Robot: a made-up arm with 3 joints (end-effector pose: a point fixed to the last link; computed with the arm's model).
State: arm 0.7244 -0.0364 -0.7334
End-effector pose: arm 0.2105 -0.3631 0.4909 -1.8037 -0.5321 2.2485
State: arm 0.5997 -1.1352 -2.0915
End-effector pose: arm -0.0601 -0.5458 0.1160 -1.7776 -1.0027 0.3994
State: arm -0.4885 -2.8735 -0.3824
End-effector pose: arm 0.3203 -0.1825 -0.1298 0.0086 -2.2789 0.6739
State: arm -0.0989 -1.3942 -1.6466
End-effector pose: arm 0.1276 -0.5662 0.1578 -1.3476 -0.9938 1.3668
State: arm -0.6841 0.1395 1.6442
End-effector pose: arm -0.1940 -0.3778 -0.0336 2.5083 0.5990 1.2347
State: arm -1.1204 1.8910 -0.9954
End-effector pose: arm 0.0302 -0.0335 -0.2567 -0.1328 -1.2234 -0.7323
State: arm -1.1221 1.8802 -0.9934
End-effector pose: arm 0.0322 -0.0323 -0.2558 -0.1341 -1.2235 -0.7429
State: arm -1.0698 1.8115 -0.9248
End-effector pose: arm 0.0836 -0.0245 -0.2421 -0.1233 -1.3117 -0.8472
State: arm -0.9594 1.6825 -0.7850
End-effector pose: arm 0.1795 -0.0228 -0.2013 -0.1099 -1.4747 -1.0627
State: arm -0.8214 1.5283 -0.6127
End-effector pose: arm 0.2758 -0.0444 -0.1350 -0.1131 -1.6339 -1.3472
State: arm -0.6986 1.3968 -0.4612
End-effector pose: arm 0.3363 -0.0818 -0.0727 -0.1353 -1.7274 -1.6130
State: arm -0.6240 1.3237 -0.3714
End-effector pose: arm 0.3612 -0.1097 -0.0378 -0.1563 -1.7610 -1.7735
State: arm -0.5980 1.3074 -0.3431
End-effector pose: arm 0.3676 -0.1187 -0.0271 -0.1617 -1.7725 -1.8198
